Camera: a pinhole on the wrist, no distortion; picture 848 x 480 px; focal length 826.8 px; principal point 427.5 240.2 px. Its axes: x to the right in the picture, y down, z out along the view. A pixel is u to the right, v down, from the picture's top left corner.
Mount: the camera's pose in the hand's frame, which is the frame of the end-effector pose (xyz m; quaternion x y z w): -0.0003 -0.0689 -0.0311 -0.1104 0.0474 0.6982 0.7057
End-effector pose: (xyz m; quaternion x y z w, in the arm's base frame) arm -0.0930 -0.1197 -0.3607 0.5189 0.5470 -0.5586 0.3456
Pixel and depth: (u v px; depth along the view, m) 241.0 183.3 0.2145
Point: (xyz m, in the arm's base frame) -0.1953 -0.2930 -0.3643
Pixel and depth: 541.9 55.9 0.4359
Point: -0.1018 -0.4989 -0.4928
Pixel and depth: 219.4 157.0 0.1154
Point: -0.1793 -0.1937 -0.3553
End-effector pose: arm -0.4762 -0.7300 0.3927 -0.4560 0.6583 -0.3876 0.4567
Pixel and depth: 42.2 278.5 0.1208
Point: -0.3557 -0.7500 0.4592
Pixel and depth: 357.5 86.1 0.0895
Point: -0.4074 -0.7595 0.4263
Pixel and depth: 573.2 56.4 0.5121
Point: -0.0848 -0.8022 0.1234
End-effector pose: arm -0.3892 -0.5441 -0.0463 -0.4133 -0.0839 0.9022 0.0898
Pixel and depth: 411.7 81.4 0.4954
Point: -0.7754 -0.5987 0.2060
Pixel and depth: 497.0 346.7 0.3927
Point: -0.5973 -0.6387 0.2219
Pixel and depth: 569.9 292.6 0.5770
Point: -0.7326 -0.7541 0.3053
